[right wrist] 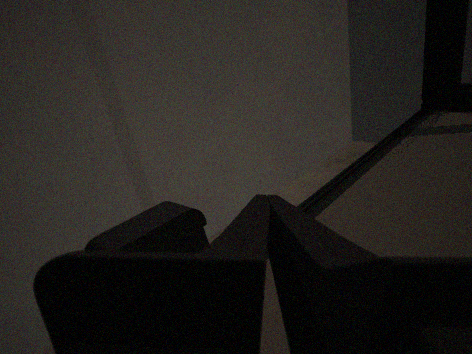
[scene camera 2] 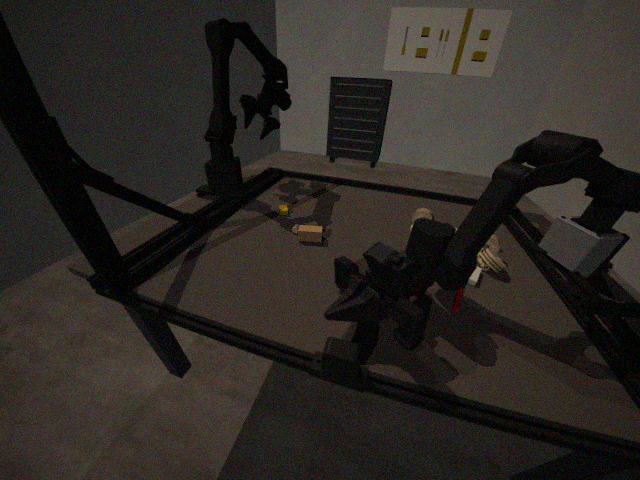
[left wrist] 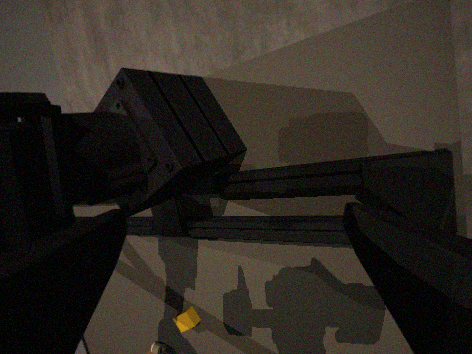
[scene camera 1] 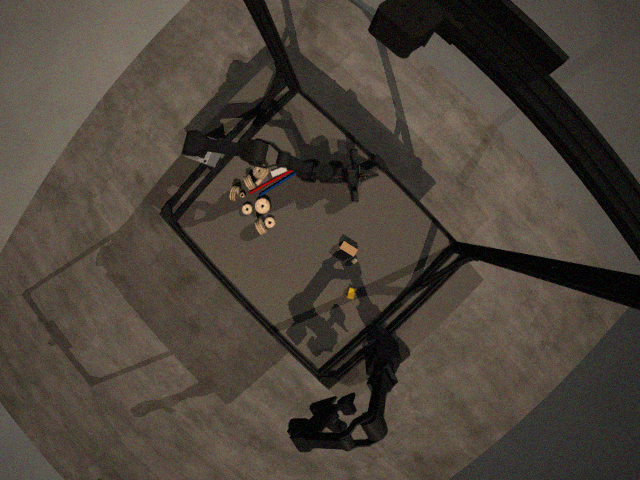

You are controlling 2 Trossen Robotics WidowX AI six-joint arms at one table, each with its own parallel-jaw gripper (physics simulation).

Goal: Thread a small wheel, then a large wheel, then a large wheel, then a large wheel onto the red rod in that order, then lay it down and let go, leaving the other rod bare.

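Seen in the pictures: left gripper, between the fingertips: (scene camera 2: 253,134) (left wrist: 236,216) (scene camera 1: 345,395); right gripper, between the fingertips: (right wrist: 265,205) (scene camera 2: 325,316) (scene camera 1: 378,174); left arm's base, origin of its link: (scene camera 2: 222,160) (left wrist: 123,149) (scene camera 1: 384,367); right arm's base, origin of its link: (scene camera 2: 592,226) (scene camera 1: 200,147).
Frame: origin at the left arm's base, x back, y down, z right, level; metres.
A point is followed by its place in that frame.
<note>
The red rod (scene camera 1: 271,182) @(x -0.634, y 0.100, z 0.480 m) (scene camera 2: 456,301) @(x -0.531, y 0.099, z 0.597 m) lies bare beside the parallel blue rod (scene camera 1: 277,183) @(x -0.611, y 0.099, z 0.484 m). Large pale wheels (scene camera 1: 262,205) @(x -0.636, y 0.093, z 0.391 m) (scene camera 1: 260,172) @(x -0.680, y 0.068, z 0.501 m) and small wheels (scene camera 1: 247,209) @(x -0.680, y 0.094, z 0.351 m) (scene camera 1: 269,222) @(x -0.592, y 0.102, z 0.335 m) lie apart around the rods' lower-left end in scene camera 1; several others stand on edge or in clusters (scene camera 2: 490,259) @(x -0.663, y 0.072, z 0.516 m). My right gripper (scene camera 1: 376,176) @(x -0.270, y 0.051, z 0.636 m) (scene camera 2: 327,314) @(x -0.270, y 0.051, z 0.636 m) (right wrist: 265,205) @(x -0.270, y 0.051, z 0.636 m) is shut and empty, its fingertips meeting, above the table to the right of the rods in scene camera 1. My left gripper (scene camera 1: 338,405) @(x -0.100, y -0.068, z -0.125 m) (scene camera 2: 254,132) @(x -0.100, y -0.068, z -0.125 m) (left wrist: 236,216) @(x -0.100, y -0.068, z -0.125 m) is open and empty, high beyond the table's edge. The right arm hides some wheels in scene camera 2.
A white block (scene camera 1: 279,172) @(x -0.618, y 0.096, z 0.525 m) (scene camera 2: 474,275) @(x -0.616, y 0.096, z 0.537 m) lies beside the rods. A tan block (scene camera 1: 348,249) @(x -0.278, y 0.078, z 0.348 m) (scene camera 2: 310,233) @(x -0.276, y 0.083, z 0.366 m) and a yellow cube (scene camera 1: 351,293) @(x -0.208, y 0.093, z 0.199 m) (scene camera 2: 283,210) @(x -0.209, y 0.093, z 0.216 m) (left wrist: 187,320) @(x -0.207, y 0.093, z 0.187 m) lie farther off. A dark frame rail (scene camera 1: 224,291) @(x -0.657, y 0.088, z 0.035 m) (scene camera 2: 222,335) @(x -0.111, y 0.114, z 0.618 m) borders the table, with posts rising at corners.
</note>
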